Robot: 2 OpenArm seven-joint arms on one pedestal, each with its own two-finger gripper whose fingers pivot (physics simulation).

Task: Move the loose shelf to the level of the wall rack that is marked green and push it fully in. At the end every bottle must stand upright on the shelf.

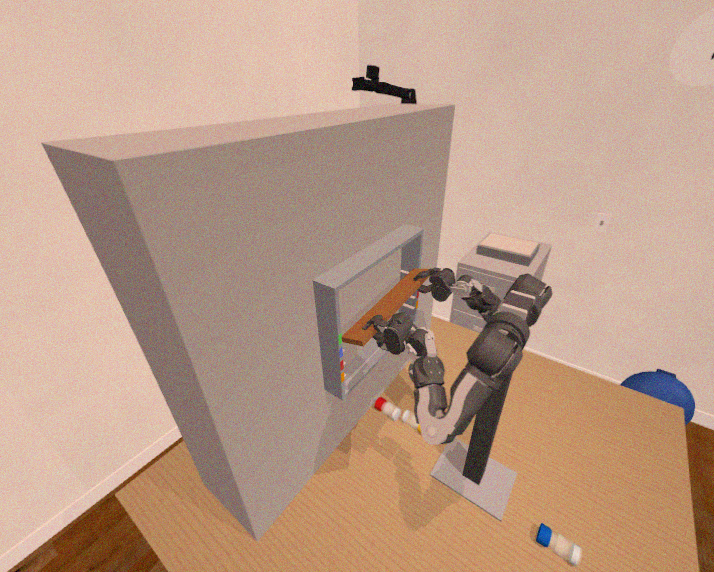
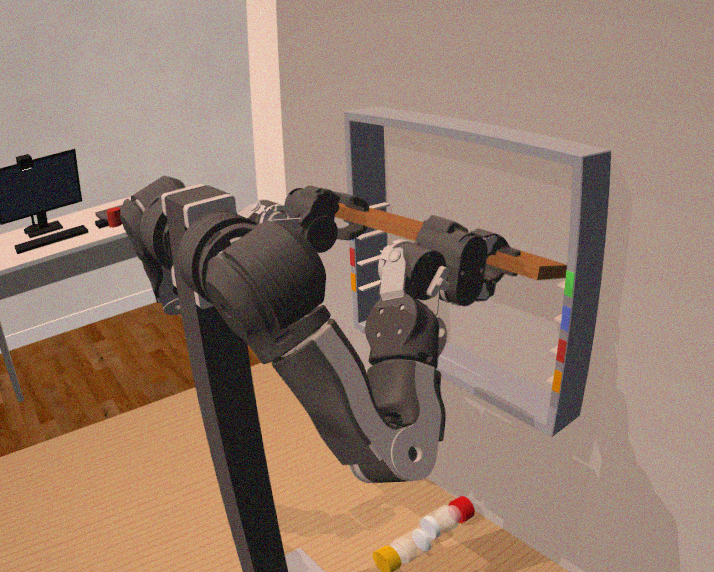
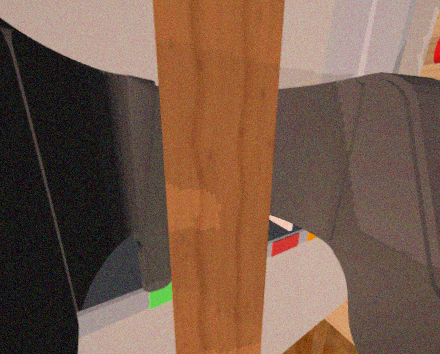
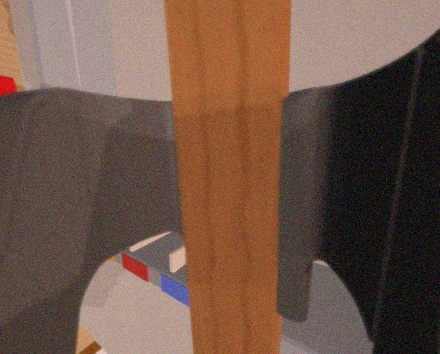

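The brown wooden shelf (image 1: 390, 303) (image 2: 393, 223) (image 3: 220, 125) (image 4: 230, 150) is held at the mouth of the grey wall rack (image 1: 369, 259) (image 2: 587, 286). One end is close to the green mark (image 1: 340, 339) (image 2: 569, 284) (image 3: 160, 296); how far in it sits I cannot tell. My left gripper (image 1: 374, 326) (image 2: 352, 215) (image 3: 218, 280) and my right gripper (image 1: 421, 277) (image 2: 505, 256) (image 4: 231, 300) are both shut on the shelf's front part. No bottle shows on the shelf. A red-capped bottle (image 1: 387, 408) (image 2: 445, 517), a yellow-capped one (image 2: 402, 549) and a blue-capped one (image 1: 560, 545) lie below.
Blue, red and orange marks sit below the green one on the rack's post. The pedestal (image 1: 488, 423) (image 2: 229, 381) stands on the wooden surface in front of the grey wall (image 1: 238, 268). A grey cabinet (image 1: 470, 268) and a desk (image 2: 35, 256) stand farther off.
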